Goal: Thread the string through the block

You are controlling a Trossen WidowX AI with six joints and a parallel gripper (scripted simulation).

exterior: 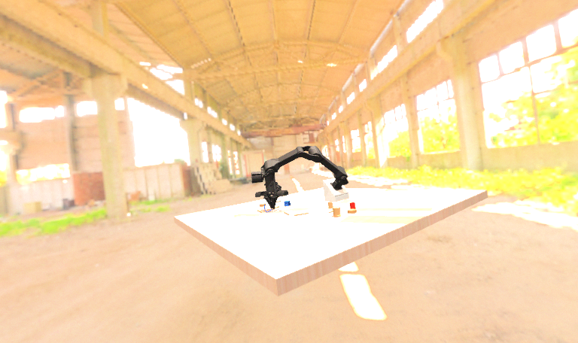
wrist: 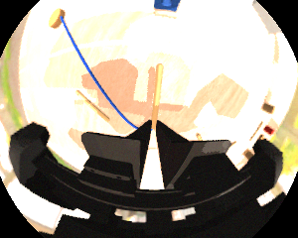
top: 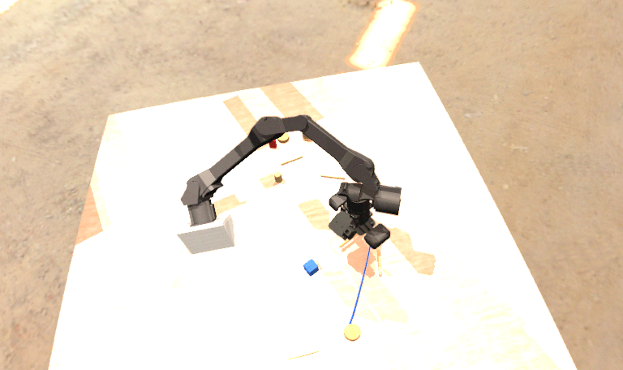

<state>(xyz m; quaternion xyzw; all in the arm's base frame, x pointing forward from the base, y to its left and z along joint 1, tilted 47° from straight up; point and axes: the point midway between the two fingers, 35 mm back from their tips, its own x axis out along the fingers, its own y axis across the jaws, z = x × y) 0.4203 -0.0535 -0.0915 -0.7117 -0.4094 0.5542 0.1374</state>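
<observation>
My gripper tip is now 150 mm past the blue cube and 70 mm to the left of it. The rest, counted from my gripper tip: round wooden button 260 mm to the right, 90 mm behind, 10 mm below; then thin wooden stick 10 mm to the right, 10 mm behind; then wooden cylinder 410 mm to the left, 70 mm behind.
</observation>
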